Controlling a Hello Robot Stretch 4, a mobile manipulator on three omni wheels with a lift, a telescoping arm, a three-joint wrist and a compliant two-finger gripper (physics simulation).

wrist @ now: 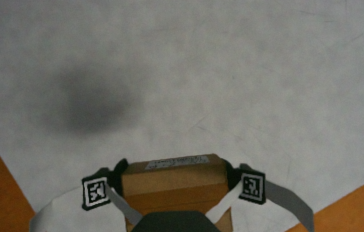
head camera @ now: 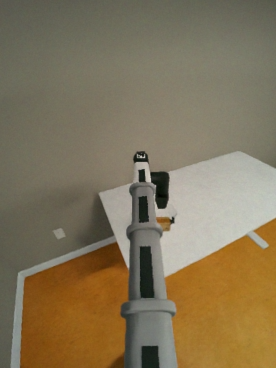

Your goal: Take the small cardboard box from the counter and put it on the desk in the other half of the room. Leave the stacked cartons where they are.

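Frame: origin at the robot's base, x back, y right, z up, level; centimetres.
Seen in the pictures: hand, its tool point: (wrist: 175, 173) (head camera: 160, 223).
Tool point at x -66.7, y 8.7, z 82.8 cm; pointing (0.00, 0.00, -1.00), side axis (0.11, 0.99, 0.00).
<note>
Pixels of each thing's middle, then the offset from my tool point to it. Level surfaces: height alone.
- small cardboard box, middle of its body: (wrist: 176, 194) (head camera: 161, 224) dz +1.1, dx +1.6, dy +0.0 cm
- white desk, height of its surface: dz -13.5 cm
- white outlet plate, middle of its body: (head camera: 59, 233) dz -45.5, dx -29.4, dy -81.6 cm
- orange floor, height of its surface: dz -85.5 cm
The small cardboard box (head camera: 164, 226) (wrist: 172, 197) is held between the two fingertips of my gripper (head camera: 164, 221) (wrist: 176, 174). In the wrist view the pads press on its left and right sides, and a printed label shows on its far edge. The gripper is shut on it. Box and gripper are over the white desk (head camera: 215, 197) (wrist: 210, 65), toward its left end in the head view. A soft shadow lies on the desk apart from the box, so the box appears raised above the top. The arm hides part of the gripper in the head view. The stacked cartons do not show.
A grey wall (head camera: 135, 75) stands behind the desk, with a white outlet plate (head camera: 59, 233) low on the left. A desk leg (head camera: 258, 240) shows below the front edge. The orange floor (head camera: 215, 310) (wrist: 340, 212) shows beyond the desk's edges. The telescoping arm (head camera: 146, 270) reaches over the desk.
</note>
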